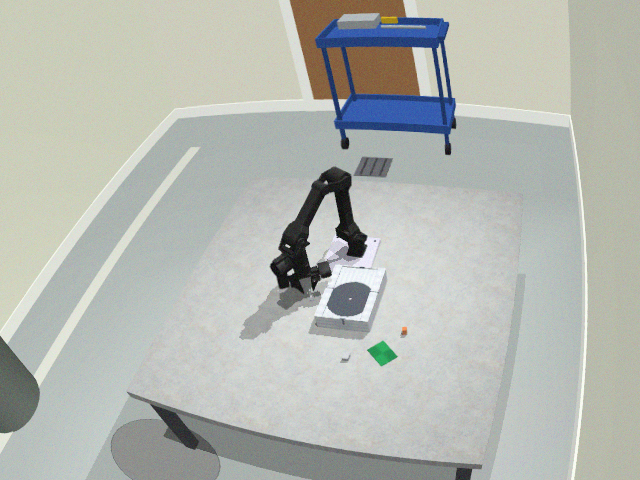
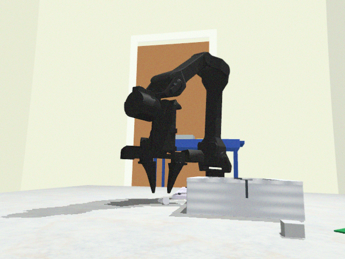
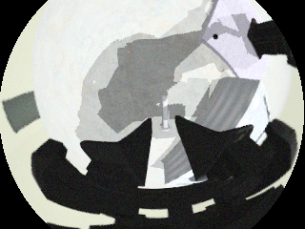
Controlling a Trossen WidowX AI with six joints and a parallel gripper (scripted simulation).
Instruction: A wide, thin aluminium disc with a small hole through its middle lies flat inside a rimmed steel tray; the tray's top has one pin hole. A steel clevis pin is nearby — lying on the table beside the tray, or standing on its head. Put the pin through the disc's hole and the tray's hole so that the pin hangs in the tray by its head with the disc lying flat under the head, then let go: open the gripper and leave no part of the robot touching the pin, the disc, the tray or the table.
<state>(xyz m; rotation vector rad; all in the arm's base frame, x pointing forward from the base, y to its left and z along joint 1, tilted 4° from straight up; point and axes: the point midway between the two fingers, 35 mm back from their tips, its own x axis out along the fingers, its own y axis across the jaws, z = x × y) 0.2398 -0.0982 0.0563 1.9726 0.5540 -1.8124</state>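
The steel clevis pin is 2 cm below my gripper tip. The rest, counted from my gripper tip: dark aluminium disc 3 cm ahead, 18 cm to the left, 3 cm above; small grey block 24 cm ahead, 23 cm to the left, 1 cm below; rimmed steel tray 17 cm to the left, 2 cm above.
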